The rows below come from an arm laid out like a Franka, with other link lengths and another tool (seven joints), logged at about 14 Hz.
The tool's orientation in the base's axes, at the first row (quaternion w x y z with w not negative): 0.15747 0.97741 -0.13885 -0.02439
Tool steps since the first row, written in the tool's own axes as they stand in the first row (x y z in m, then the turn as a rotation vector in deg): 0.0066 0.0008 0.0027 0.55 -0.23 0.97; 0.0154 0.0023 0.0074 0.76 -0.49 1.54; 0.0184 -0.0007 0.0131 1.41 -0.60 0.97; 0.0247 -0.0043 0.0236 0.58 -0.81 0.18; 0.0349 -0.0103 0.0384 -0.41 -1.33 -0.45; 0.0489 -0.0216 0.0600 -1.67 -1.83 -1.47; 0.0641 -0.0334 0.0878 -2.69 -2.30 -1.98; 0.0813 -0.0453 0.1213 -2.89 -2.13 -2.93; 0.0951 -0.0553 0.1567 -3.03 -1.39 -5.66; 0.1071 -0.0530 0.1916 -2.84 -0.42 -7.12; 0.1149 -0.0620 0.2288 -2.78 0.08 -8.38; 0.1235 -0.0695 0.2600 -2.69 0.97 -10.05; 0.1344 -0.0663 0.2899 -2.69 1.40 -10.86
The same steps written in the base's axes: 0.0059 -0.0034 -0.0023 0.50 -0.24 -1.00; 0.0135 -0.0086 -0.0064 0.72 -0.23 -1.62; 0.0167 -0.0084 -0.0127 1.42 -0.14 -1.12; 0.0227 -0.0101 -0.0239 0.75 0.52 -0.43; 0.0327 -0.0119 -0.0398 0.00 1.46 0.01; 0.0472 -0.0120 -0.0639 -0.99 2.58 0.83; 0.0623 -0.0139 -0.0941 -1.80 3.44 1.17; 0.0789 -0.0179 -0.1297 -1.95 3.63 2.12; 0.0916 -0.0233 -0.1665 -2.03 3.82 4.95; 0.0993 -0.0392 -0.1990 -1.97 3.32 6.64; 0.1058 -0.0444 -0.2371 -1.92 3.23 7.99; 0.1132 -0.0494 -0.2691 -1.92 2.89 9.86; 0.1200 -0.0643 -0.2966 -1.96 2.74 10.76
